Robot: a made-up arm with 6 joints.
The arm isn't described. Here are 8 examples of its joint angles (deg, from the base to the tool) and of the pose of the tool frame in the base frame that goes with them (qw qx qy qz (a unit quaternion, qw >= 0); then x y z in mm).
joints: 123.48 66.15 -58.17 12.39 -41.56 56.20
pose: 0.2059 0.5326 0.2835 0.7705 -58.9 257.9 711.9
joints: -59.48 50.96 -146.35 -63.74 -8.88 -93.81
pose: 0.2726 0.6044 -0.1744 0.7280 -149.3 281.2 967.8
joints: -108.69 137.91 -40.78 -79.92 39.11 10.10
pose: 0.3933 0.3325 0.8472 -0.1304 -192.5 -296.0 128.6
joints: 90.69 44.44 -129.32 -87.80 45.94 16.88
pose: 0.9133 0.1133 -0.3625 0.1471 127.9 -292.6 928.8
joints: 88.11 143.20 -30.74 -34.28 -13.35 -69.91
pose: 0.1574 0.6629 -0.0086 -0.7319 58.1 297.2 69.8
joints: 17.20 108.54 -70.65 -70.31 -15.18 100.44
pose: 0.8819 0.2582 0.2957 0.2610 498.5 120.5 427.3
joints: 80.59 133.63 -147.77 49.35 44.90 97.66
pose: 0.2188 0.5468 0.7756 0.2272 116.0 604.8 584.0
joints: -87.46 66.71 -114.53 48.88 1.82 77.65
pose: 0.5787 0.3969 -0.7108 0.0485 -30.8 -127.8 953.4
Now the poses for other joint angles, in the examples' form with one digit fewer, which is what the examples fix.
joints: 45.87 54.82 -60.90 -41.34 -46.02 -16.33
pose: 0.671 -0.287 -0.568 0.381 119 79 803
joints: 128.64 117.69 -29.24 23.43 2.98 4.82
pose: 0.398 -0.494 0.497 0.592 -86 262 207
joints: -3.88 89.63 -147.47 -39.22 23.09 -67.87
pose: 0.612 -0.704 -0.052 -0.356 199 -87 1010
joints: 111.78 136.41 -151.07 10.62 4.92 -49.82
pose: 0.502 -0.123 -0.332 0.789 -142 630 650
